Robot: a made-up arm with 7 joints. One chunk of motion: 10 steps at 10 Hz.
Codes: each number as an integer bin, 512 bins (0 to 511) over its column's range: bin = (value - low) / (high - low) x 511, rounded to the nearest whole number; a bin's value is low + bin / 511 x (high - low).
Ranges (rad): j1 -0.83..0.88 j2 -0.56..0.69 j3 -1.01..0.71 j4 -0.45..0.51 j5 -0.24..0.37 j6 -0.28..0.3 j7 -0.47..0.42
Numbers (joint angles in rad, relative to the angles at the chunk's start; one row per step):
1: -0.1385 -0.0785 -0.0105 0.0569 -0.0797 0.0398 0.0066
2: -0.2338 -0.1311 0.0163 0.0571 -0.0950 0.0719 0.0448
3: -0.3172 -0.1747 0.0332 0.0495 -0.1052 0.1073 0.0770
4: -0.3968 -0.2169 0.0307 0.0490 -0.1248 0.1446 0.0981
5: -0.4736 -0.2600 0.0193 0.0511 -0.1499 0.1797 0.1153
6: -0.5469 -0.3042 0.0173 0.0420 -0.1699 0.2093 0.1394
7: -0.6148 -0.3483 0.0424 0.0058 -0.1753 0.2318 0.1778
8: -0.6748 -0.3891 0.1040 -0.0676 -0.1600 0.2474 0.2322
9: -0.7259 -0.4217 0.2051 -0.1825 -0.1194 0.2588 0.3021
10: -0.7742 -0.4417 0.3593 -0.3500 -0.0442 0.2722 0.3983
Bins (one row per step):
1: 207 197 297 270 134 282 274
2: 178 175 305 270 121 310 296
3: 153 158 310 266 113 341 314
4: 129 140 309 266 97 374 326
5: 107 123 306 267 75 405 336
6: 85 105 305 262 59 431 350
7: 64 87 313 243 54 451 372
8: 46 70 331 204 67 465 403
9: 31 57 361 142 101 475 443
10: 17 48 407 53 164 487 499

